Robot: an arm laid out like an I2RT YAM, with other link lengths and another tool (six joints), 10 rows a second.
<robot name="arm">
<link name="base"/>
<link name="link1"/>
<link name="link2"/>
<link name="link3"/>
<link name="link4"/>
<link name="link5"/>
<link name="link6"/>
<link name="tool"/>
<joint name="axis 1" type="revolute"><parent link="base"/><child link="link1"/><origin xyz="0.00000 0.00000 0.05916" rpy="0.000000 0.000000 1.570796"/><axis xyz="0 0 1"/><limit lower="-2.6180" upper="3.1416"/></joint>
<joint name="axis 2" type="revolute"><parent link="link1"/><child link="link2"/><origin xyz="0.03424 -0.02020 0.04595" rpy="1.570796 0.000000 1.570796"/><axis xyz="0 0 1"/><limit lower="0.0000" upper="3.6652"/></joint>
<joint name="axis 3" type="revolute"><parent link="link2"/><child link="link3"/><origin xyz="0.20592 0.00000 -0.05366" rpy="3.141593 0.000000 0.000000"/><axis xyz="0 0 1"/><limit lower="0.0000" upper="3.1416"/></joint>
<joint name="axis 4" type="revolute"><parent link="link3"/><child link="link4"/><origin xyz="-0.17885 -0.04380 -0.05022" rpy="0.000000 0.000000 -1.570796"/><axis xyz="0 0 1"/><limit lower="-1.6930" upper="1.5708"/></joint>
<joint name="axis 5" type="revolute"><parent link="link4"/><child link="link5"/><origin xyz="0.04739 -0.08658 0.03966" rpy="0.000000 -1.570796 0.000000"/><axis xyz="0 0 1"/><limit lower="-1.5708" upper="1.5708"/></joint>
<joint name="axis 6" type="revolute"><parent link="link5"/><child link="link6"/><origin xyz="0.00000 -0.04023 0.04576" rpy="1.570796 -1.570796 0.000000"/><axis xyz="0 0 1"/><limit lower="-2.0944" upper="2.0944"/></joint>
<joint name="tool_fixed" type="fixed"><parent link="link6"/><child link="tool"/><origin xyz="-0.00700 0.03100 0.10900" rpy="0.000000 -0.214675 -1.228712"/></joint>
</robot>
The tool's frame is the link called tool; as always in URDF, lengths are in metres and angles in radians.
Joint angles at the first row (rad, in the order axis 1, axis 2, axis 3, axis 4, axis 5, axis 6):
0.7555 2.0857 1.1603 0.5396 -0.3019 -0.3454
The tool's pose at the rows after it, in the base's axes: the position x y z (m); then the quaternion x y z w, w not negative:
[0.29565 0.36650 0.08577 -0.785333 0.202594 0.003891 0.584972]
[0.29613 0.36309 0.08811 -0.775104 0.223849 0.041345 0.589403]
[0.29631 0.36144 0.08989 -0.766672 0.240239 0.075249 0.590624]
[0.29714 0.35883 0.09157 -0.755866 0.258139 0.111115 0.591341]
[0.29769 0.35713 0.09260 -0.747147 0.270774 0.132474 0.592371]
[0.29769 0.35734 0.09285 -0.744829 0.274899 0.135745 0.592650]
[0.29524 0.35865 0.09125 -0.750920 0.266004 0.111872 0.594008]
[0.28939 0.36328 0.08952 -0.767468 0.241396 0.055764 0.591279]
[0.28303 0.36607 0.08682 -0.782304 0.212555 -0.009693 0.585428]
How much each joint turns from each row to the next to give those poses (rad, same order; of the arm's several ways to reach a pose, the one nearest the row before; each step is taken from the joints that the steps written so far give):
-0.0129 -0.0004 0.0087 -0.0145 -0.0328 0.0522
-0.0222 0.0004 0.0104 -0.0244 -0.0573 0.0672
-0.0168 0.0058 0.0190 -0.0290 -0.0518 0.0545
-0.0198 0.0083 0.0176 -0.0237 -0.0565 0.0592
-0.0111 0.0053 0.0049 -0.0042 -0.0309 0.0419
0.0004 0.0005 -0.0004 0.0012 -0.0004 0.0118
0.0164 -0.0123 -0.0293 0.0297 0.0439 -0.0309
0.0431 -0.0286 -0.0447 0.0367 0.1034 -0.0846
0.0477 -0.0282 -0.0606 0.0602 0.1178 -0.0988

